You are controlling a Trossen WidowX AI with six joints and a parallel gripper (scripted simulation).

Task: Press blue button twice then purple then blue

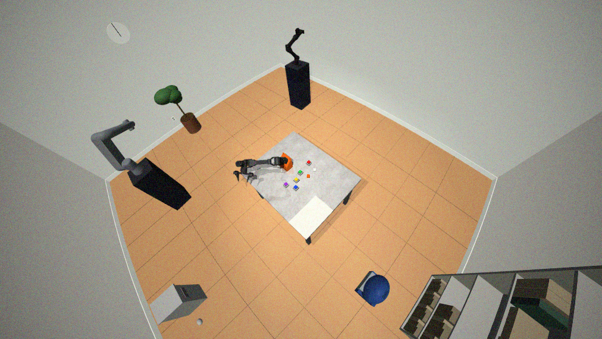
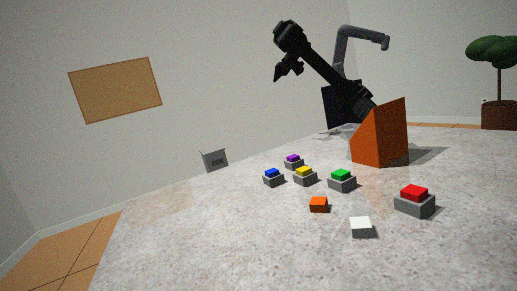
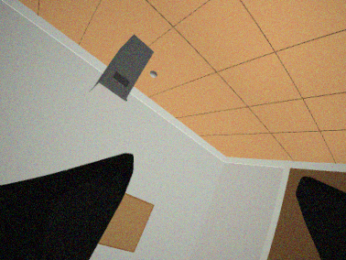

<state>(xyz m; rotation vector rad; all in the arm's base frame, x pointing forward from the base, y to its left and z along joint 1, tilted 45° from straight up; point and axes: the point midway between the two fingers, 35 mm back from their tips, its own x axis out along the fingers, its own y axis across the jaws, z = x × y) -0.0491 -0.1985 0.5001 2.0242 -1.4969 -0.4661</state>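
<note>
Now: gripper tip 370 mm to the right of the blue button, 330 mm short of it and 270 mm above it. Round my gripper tip: yellow button 440 mm to the left, 270 mm below, 270 mm ahead; purple button 330 mm to the left, 270 mm below, 220 mm ahead; green button 540 mm to the left, 270 mm below, 240 mm ahead.
</note>
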